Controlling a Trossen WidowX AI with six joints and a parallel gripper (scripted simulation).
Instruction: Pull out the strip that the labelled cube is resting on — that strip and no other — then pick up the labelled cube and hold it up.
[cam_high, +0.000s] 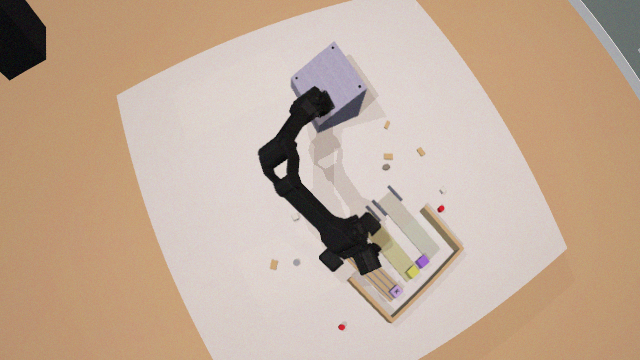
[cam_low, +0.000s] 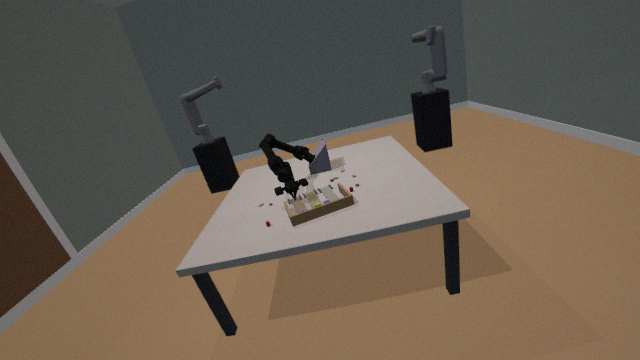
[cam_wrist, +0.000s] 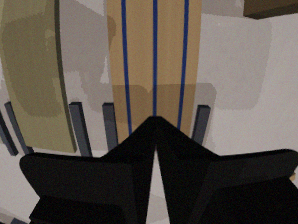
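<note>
My gripper tip is now 1 cm past the grey bit and 15 cm to the left of it.
</note>
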